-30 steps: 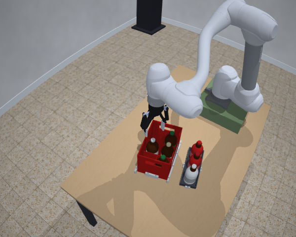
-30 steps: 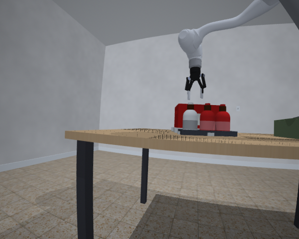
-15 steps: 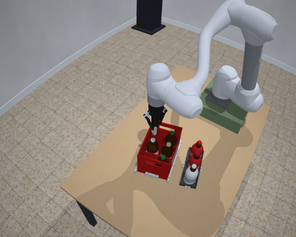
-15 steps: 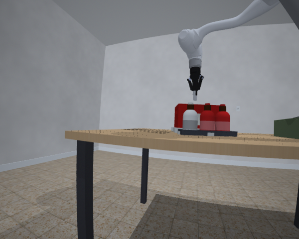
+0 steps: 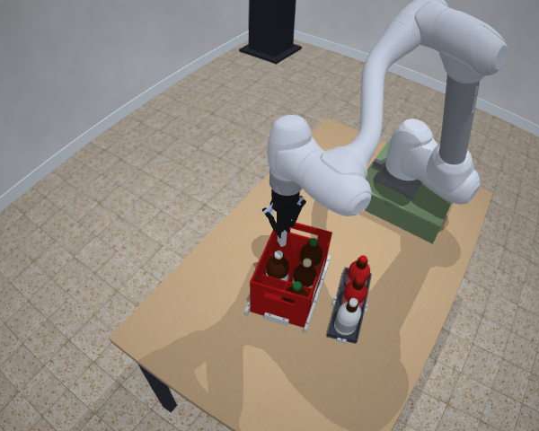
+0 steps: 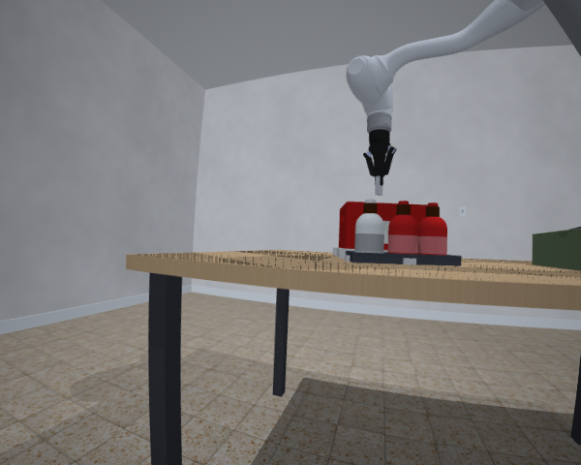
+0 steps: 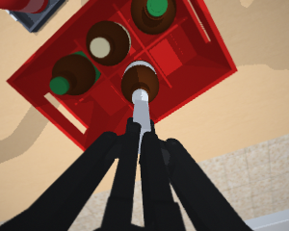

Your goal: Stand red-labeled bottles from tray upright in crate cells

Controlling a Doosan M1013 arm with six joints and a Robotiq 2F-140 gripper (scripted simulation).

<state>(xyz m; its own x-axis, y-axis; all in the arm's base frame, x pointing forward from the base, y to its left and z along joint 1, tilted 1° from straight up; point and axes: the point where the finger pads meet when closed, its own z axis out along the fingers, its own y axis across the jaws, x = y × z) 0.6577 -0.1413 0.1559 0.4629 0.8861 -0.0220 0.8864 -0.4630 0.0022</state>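
Right now the grey-labeled bottle is 10 mm ahead of my hand, 270 mm to the left of it and 170 mm below it. Round my hand: red crate (10 mm behind, 40 mm to the left, 180 mm below).
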